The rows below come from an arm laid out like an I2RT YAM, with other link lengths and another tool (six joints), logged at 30 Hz.
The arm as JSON. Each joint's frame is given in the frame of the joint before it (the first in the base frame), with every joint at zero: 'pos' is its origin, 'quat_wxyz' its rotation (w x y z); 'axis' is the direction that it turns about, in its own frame. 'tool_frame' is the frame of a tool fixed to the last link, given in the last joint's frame.
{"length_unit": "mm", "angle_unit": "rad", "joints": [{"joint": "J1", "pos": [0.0, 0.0, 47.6], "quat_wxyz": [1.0, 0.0, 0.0, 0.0], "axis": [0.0, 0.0, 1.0]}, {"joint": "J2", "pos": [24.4, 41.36, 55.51], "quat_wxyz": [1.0, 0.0, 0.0, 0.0], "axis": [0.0, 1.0, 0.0]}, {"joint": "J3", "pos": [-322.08, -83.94, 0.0], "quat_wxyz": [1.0, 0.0, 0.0, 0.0], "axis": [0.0, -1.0, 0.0]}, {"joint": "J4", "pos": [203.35, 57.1, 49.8], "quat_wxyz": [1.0, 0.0, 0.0, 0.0], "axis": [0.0, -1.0, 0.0]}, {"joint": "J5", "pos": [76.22, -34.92, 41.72], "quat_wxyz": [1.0, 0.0, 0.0, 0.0], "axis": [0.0, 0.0, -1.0]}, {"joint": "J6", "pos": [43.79, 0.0, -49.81], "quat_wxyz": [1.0, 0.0, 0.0, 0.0], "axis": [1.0, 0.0, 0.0]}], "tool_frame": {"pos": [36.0, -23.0, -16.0], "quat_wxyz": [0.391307, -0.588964, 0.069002, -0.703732]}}
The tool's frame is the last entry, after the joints.
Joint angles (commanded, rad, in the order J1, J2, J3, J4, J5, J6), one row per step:
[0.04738 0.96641 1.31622 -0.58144 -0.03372 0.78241]
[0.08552 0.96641 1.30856 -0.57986 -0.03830 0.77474]
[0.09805 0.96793 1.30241 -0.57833 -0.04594 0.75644]
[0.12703 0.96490 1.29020 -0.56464 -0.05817 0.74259]
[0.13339 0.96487 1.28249 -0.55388 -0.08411 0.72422]
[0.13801 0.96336 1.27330 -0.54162 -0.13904 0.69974]
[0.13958 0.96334 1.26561 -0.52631 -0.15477 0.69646]
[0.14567 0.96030 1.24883 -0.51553 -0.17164 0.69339]
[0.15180 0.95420 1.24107 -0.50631 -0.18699 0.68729]
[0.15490 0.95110 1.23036 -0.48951 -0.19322 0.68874]
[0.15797 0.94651 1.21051 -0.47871 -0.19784 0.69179]
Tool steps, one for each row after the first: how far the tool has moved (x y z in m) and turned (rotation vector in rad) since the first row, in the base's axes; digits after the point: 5 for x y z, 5 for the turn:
[0.00093 0.00631 -0.00217 -0.00676 0.00537 0.04438]
[0.00191 0.00852 -0.00403 -0.02310 0.00953 0.06865]
[0.00258 0.01389 -0.00549 -0.03338 0.00299 0.11270]
[0.00351 0.01664 -0.00631 -0.04479 -0.00285 0.14847]
[0.00375 0.02120 -0.00712 -0.05521 -0.01226 0.21197]
[0.00488 0.02280 -0.00736 -0.05445 -0.02087 0.22936]
[0.00503 0.02512 -0.01078 -0.05348 -0.01902 0.25263]
[0.00384 0.02703 -0.01106 -0.05556 -0.02835 0.27483]
[0.00426 0.02815 -0.01169 -0.05257 -0.03750 0.28342]
[0.00415 0.02910 -0.01599 -0.04861 -0.03256 0.29045]

